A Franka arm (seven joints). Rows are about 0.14 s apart.
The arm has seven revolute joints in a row. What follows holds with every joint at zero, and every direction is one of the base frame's. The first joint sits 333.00 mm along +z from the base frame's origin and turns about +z. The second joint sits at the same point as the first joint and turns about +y. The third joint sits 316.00 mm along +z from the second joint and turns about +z. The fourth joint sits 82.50 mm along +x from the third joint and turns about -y. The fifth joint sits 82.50 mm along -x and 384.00 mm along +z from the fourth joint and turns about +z. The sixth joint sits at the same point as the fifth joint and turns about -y. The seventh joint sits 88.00 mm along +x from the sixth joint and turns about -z. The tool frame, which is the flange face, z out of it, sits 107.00 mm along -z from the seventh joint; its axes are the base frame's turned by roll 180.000, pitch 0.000 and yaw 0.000 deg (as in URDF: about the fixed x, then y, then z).
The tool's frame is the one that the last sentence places.
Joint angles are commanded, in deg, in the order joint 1, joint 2, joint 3, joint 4, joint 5, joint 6, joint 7. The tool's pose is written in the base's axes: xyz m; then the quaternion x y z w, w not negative. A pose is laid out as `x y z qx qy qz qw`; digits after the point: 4 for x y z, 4 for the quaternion.
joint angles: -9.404, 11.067, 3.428, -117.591, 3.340, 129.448, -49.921
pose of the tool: 0.5794 -0.0599 0.3463 -0.9339 -0.3564 -0.0195 0.0218
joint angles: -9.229, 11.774, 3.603, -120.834, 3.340, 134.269, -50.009
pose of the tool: 0.5721 -0.0561 0.3221 -0.9331 -0.3582 -0.0258 0.0176
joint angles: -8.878, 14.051, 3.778, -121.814, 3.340, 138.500, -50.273
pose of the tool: 0.5739 -0.0515 0.2988 -0.9311 -0.3629 -0.0334 0.0139
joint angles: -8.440, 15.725, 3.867, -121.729, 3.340, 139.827, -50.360
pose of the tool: 0.5760 -0.0465 0.2848 -0.9295 -0.3672 -0.0316 0.0156
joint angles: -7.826, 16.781, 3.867, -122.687, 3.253, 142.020, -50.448
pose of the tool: 0.5738 -0.0403 0.2709 -0.9273 -0.3726 -0.0326 0.0144
